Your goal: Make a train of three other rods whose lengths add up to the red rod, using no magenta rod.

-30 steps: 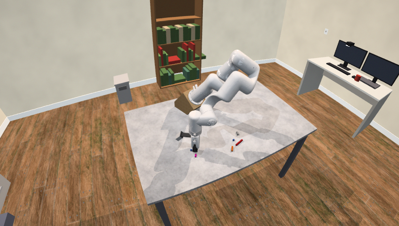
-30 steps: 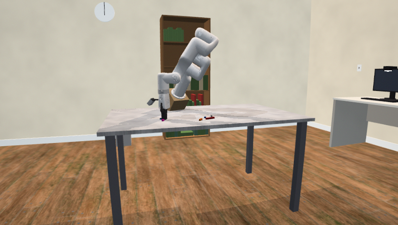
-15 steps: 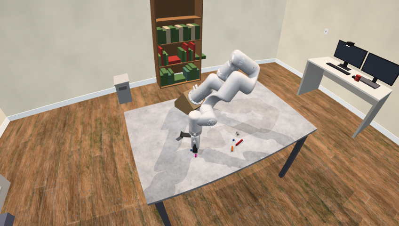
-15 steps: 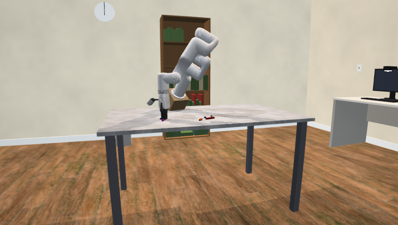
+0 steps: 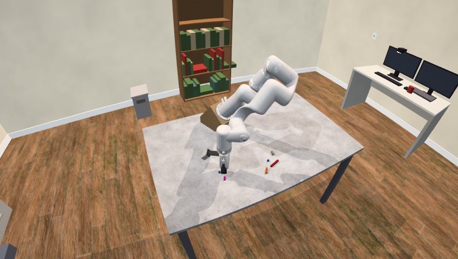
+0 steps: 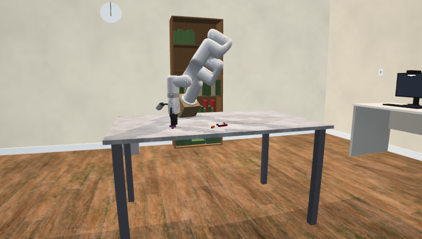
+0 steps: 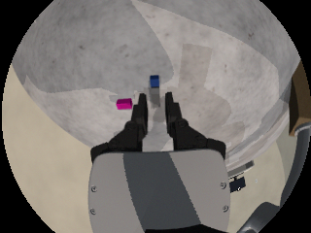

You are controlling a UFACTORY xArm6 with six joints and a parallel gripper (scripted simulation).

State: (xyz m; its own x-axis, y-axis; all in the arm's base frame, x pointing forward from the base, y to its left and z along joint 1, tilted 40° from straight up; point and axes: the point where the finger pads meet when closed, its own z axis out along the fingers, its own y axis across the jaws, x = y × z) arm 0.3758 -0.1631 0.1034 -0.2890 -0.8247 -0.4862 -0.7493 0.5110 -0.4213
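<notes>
The magenta rod lies 4 cm ahead of my hand, 1 cm to the right of it and 3 cm below it. From my hand the other things lie so: red rod (3 cm ahead, 31 cm to the left, 3 cm below); orange rod (6 cm ahead, 24 cm to the left, 3 cm below).
</notes>
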